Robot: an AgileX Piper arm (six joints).
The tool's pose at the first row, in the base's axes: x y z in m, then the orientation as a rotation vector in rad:
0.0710, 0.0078, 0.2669, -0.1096, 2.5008, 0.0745
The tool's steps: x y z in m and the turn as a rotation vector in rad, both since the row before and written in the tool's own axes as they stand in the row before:
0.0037, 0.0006, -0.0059, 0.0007, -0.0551, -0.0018
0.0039, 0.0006, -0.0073, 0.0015, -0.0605, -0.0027
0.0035, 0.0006, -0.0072, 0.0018, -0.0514, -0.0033
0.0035, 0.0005, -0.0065, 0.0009, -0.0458, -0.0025
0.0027, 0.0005, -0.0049, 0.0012, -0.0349, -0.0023
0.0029, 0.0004, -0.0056, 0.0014, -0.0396, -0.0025
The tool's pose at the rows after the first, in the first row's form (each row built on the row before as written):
0.0645, 0.0077, 0.2694, -0.1081, 2.4457, 0.0749
0.0568, 0.0075, 0.2725, -0.1070, 2.3851, 0.0741
0.0493, 0.0073, 0.2754, -0.1069, 2.3336, 0.0723
0.0422, 0.0071, 0.2774, -0.1066, 2.2877, 0.0717
0.0367, 0.0070, 0.2786, -0.1066, 2.2527, 0.0705
0.0305, 0.0068, 0.2799, -0.1064, 2.2130, 0.0691

